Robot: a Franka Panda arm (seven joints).
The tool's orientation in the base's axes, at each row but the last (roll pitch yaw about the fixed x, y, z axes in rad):
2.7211, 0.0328, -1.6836
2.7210, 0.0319, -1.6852
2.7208, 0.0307, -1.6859
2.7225, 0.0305, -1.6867
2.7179, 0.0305, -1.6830
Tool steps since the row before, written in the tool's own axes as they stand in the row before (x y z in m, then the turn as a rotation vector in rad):
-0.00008, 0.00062, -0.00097, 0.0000, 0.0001, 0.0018
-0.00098, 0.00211, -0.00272, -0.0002, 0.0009, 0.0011
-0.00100, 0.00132, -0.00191, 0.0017, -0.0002, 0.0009
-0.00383, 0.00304, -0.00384, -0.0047, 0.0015, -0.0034
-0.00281, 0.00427, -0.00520, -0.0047, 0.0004, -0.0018
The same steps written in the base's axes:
-0.00016, 0.00006, 0.00114, -0.0008, 0.0001, -0.0016
-0.00071, 0.00096, 0.00337, -0.0012, 0.0004, -0.0006
-0.00032, 0.00097, 0.00231, -0.0004, -0.0016, -0.0010
-0.00078, 0.00380, 0.00486, 0.0005, 0.0046, 0.0039
-0.00145, 0.00279, 0.00658, 0.0009, 0.0046, 0.0019

